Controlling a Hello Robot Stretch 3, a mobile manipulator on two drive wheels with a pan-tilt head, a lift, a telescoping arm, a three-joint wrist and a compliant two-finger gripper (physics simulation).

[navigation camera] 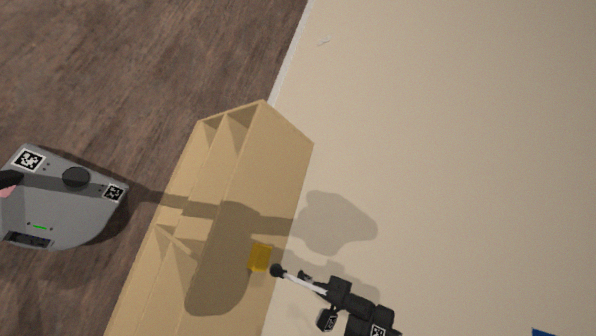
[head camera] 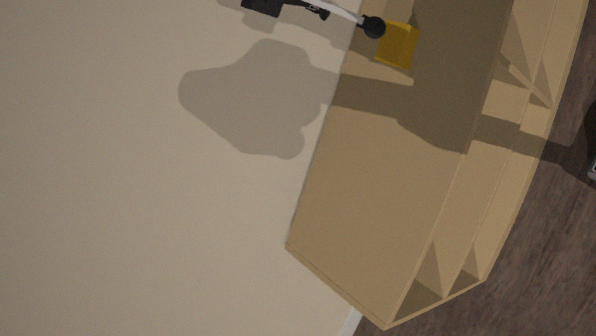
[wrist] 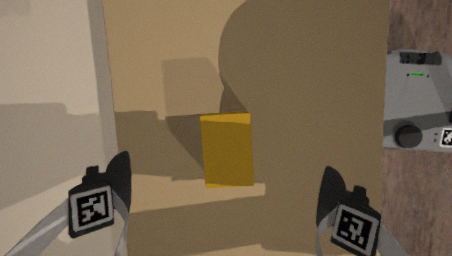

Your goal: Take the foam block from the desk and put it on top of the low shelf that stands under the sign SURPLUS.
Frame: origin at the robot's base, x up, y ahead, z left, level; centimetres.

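Where they show: gripper, fingertip midpoint: (navigation camera: 284,271) (head camera: 355,21); robot's base, link origin: (navigation camera: 75,175).
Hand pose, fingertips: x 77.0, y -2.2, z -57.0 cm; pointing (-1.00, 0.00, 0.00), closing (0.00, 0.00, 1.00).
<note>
Each offset is from my fingertips to the centre of the thing. "spot": to the spot under its first point. Level surfaces: height alone.
The yellow foam block @[dz +0.0, dx -13.7, dy +0.5 cm] (head camera: 397,46) (navigation camera: 260,257) (wrist: 227,152) rests on the top board of the low wooden shelf @[dx -16.0 cm] (head camera: 375,190) (navigation camera: 265,165) (wrist: 150,30), near its wall side. My gripper (head camera: 374,27) (navigation camera: 276,270) (wrist: 225,179) is open, with its fingers spread wide and clear of the block. In the wrist view the block appears ahead of the fingers, with space on both sides of it. In the head and navigation views the visible fingertip is at the wall side of the block. The lettering of the sign SURPLUS does not show.
A beige wall (head camera: 150,210) (navigation camera: 450,125) stands along the shelf's back edge. My grey base (navigation camera: 65,210) (wrist: 420,100) is on the dark wood floor @[dx -77.0 cm] (navigation camera: 100,60) in front of the shelf. A blue edge @[spot: dz -18.3, dx +62.9, dy +8.5 cm] (navigation camera: 546,332) shows at the lower right of the navigation view.
</note>
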